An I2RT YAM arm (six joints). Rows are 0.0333 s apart.
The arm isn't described. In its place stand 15 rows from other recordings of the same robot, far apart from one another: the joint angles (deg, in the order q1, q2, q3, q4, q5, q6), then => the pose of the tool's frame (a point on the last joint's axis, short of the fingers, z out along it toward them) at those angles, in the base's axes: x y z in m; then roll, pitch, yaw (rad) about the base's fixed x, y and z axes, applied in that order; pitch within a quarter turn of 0, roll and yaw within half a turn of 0.
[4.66, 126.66, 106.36, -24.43, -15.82, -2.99] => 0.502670 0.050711 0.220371 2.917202 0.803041 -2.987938
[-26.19, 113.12, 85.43, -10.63, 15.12, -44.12] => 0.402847 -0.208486 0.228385 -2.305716 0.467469 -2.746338
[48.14, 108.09, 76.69, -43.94, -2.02, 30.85] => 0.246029 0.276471 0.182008 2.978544 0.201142 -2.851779
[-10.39, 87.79, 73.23, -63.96, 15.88, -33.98] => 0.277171 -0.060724 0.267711 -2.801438 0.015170 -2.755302
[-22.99, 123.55, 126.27, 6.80, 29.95, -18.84] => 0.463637 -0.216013 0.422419 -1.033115 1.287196 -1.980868
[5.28, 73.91, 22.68, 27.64, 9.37, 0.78] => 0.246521 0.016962 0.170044 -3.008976 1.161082 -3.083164
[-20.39, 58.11, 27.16, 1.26, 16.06, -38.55] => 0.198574 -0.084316 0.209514 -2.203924 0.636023 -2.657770
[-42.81, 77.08, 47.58, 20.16, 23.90, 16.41] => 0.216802 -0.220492 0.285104 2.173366 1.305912 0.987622
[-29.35, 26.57, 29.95, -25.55, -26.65, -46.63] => 0.114961 -0.046325 0.265996 -2.115287 0.861742 -2.017240
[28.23, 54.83, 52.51, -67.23, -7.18, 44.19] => 0.133012 0.076461 0.276910 2.802869 0.169707 2.856583
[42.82, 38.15, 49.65, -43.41, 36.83, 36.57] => 0.108036 0.071019 0.330044 2.605643 1.056309 2.567309
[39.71, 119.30, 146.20, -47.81, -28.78, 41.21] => 0.326623 0.293545 0.470534 1.968471 0.630502 3.038195
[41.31, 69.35, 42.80, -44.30, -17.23, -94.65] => 0.149510 0.145433 0.202678 -2.771891 0.255058 -0.669597
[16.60, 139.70, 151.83, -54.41, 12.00, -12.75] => 0.508855 0.143973 0.321185 -2.714215 0.762530 -2.548701
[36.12, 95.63, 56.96, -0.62, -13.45, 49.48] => 0.284906 0.218161 0.201204 2.303808 0.401586 2.839302
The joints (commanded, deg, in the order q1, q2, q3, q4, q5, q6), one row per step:
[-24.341 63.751 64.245 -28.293 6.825 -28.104]
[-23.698 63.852 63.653 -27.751 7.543 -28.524]
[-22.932 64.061 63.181 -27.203 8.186 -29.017]
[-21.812 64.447 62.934 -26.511 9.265 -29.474]
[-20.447 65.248 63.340 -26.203 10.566 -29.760]
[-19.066 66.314 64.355 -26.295 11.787 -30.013]
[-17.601 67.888 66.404 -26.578 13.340 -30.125]
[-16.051 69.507 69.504 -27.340 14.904 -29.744]
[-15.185 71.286 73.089 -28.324 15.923 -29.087]
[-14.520 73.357 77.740 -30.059 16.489 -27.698]
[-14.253 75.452 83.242 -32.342 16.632 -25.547]
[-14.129 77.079 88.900 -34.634 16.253 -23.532]
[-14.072 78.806 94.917 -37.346 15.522 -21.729]
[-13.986 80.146 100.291 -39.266 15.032 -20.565]
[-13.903 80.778 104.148 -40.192 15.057 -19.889]
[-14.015 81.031 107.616 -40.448 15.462 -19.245]
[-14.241 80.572 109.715 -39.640 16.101 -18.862]
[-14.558 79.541 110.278 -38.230 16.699 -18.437]
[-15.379 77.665 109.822 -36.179 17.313 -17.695]
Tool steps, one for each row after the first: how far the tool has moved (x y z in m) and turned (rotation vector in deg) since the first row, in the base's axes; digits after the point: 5 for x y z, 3 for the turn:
[0.00187 0.00169 -0.00298 -0.560 0.472 0.203]
[0.00434 0.00378 -0.00568 -1.155 0.946 0.631]
[0.00804 0.00678 -0.00748 -1.990 1.301 1.008]
[0.01331 0.01029 -0.00769 -2.744 1.739 1.356]
[0.01931 0.01387 -0.00607 -3.429 2.186 1.779]
[0.02720 0.01726 -0.00078 -4.270 2.297 1.913]
[0.03489 0.02147 0.00960 -4.898 1.646 1.869]
[0.04200 0.02311 0.02150 -5.078 0.676 1.496]
[0.04905 0.02423 0.03675 -4.493 -0.746 1.006]
[0.05433 0.02416 0.05538 -3.198 -2.858 0.176]
[0.05608 0.02459 0.07640 -1.912 -5.560 -0.237]
[0.05648 0.02524 0.09749 -0.583 -8.025 -0.258]
[0.05487 0.02639 0.11742 0.033 -10.669 -0.155]
[0.05106 0.02774 0.13359 0.022 -13.219 -0.297]
[0.04475 0.02850 0.15023 -0.323 -16.374 -0.929]
[0.03628 0.02913 0.16455 -1.054 -19.797 -1.773]
[0.02731 0.02956 0.17442 -1.648 -22.898 -2.685]
[0.01419 0.02894 0.18364 -2.191 -26.615 -4.163]

